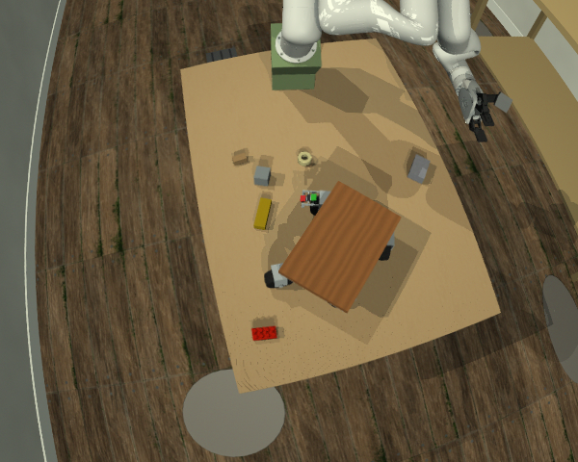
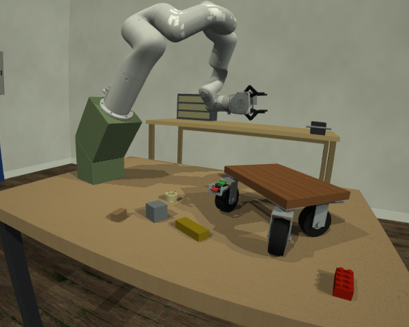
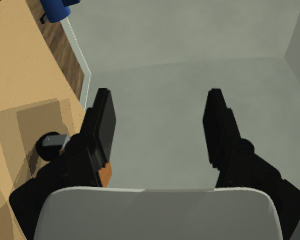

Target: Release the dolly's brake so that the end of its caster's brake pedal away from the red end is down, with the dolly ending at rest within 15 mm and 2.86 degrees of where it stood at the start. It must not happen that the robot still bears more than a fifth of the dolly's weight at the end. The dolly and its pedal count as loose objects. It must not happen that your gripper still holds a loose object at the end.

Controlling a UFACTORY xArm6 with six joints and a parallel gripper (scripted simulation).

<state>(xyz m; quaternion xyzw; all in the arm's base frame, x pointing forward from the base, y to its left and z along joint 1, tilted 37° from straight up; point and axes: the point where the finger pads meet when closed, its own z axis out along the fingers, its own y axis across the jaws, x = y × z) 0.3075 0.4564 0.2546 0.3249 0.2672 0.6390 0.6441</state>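
Now: the brake pedal 10 mm ahead of my hand, 480 mm to the right of it and 250 mm below it. Round my hand: cream ring (160 mm behind, 450 mm to the right, 320 mm below); yellow block (610 mm to the right, 320 mm below); grey cube (120 mm behind, 590 mm to the right, 310 mm below).
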